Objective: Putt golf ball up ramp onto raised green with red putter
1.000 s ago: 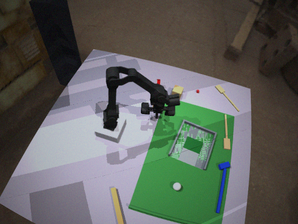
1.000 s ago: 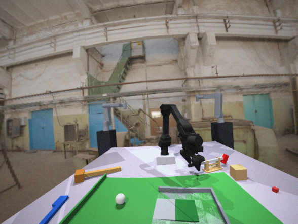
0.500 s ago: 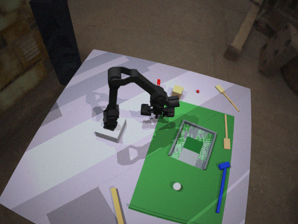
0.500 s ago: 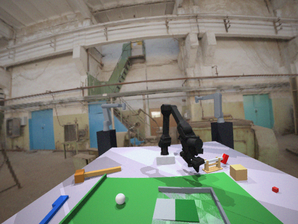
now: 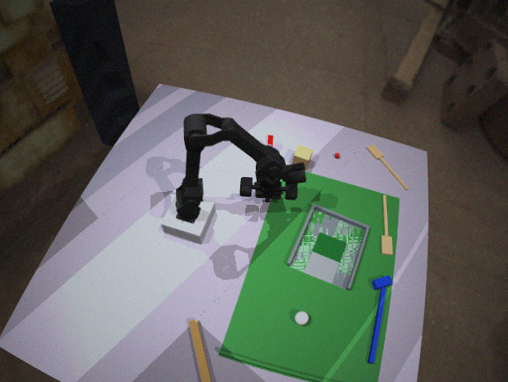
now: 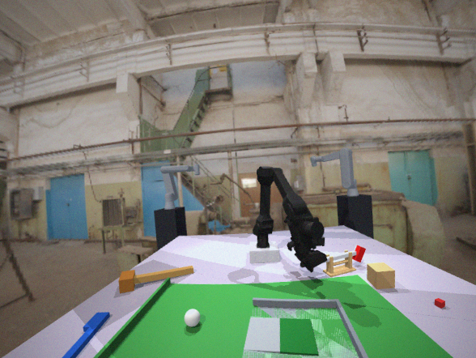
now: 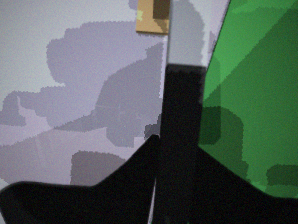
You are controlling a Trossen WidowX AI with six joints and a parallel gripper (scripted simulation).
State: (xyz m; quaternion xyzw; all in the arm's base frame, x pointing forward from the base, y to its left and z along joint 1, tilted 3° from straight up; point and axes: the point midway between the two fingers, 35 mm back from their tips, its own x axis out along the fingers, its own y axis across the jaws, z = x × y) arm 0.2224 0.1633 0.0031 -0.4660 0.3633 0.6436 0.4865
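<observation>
Now: gripper tip 110 mm to the right of the red putter, 30 mm below it and 30 mm past it. Also, from my gripper tip: wooden block: 220 mm to the left, 80 mm ahead; green mat: 260 mm ahead, 190 mm to the right, 30 mm below; wooden rack: 130 mm to the left, 40 mm behind.
</observation>
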